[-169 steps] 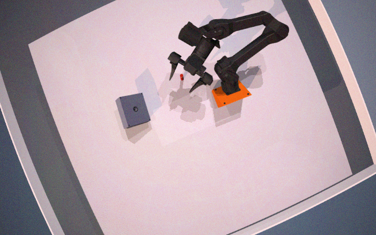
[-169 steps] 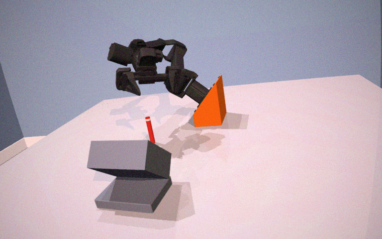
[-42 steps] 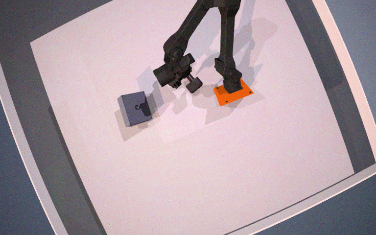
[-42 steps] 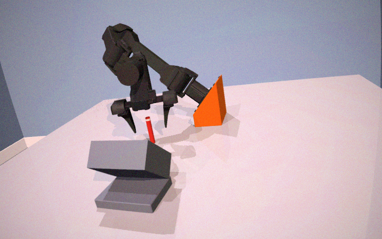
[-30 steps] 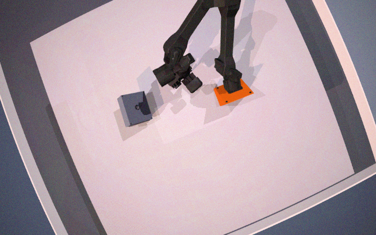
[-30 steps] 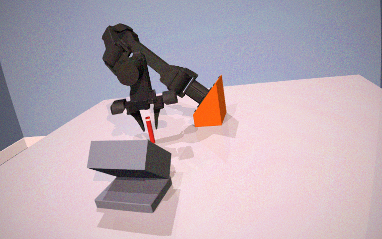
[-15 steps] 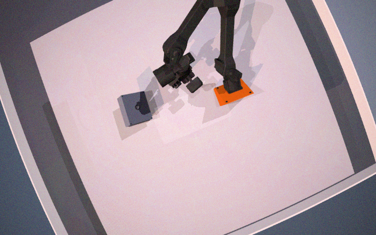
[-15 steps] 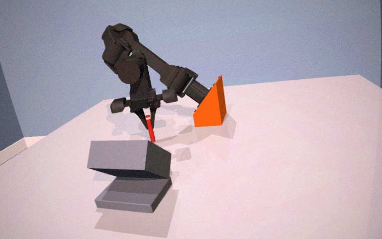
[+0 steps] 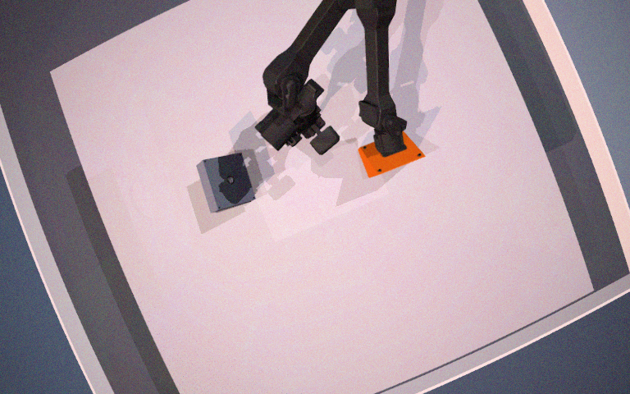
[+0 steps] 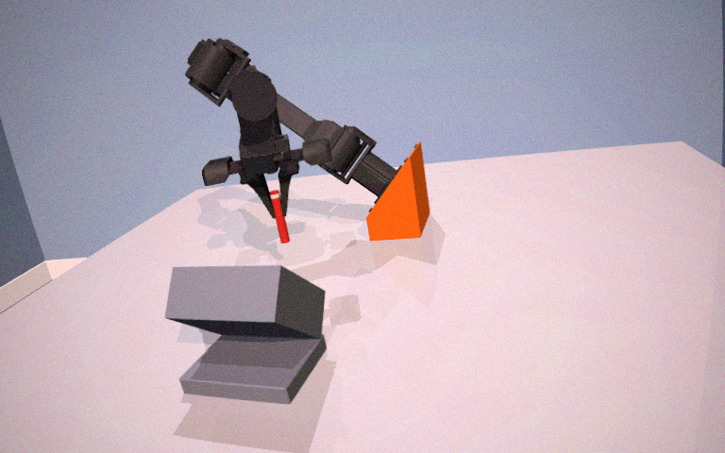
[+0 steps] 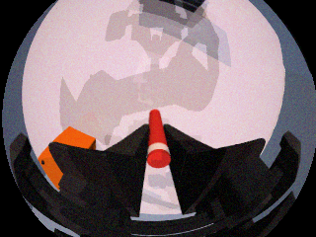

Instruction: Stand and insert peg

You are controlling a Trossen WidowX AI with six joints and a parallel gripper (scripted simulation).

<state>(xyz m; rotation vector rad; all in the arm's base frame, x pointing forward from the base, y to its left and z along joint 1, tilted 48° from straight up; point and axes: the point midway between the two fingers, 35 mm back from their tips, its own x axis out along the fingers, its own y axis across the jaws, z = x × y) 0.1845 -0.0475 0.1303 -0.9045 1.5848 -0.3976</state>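
The panel lies 25 cm ahead of my gripper tip, 6 cm to the left of it and 2 cm below it. The rest, counted from my gripper tip: grey foot (27 cm ahead, 6 cm to the left, 8 cm below); then red peg (2 cm above).
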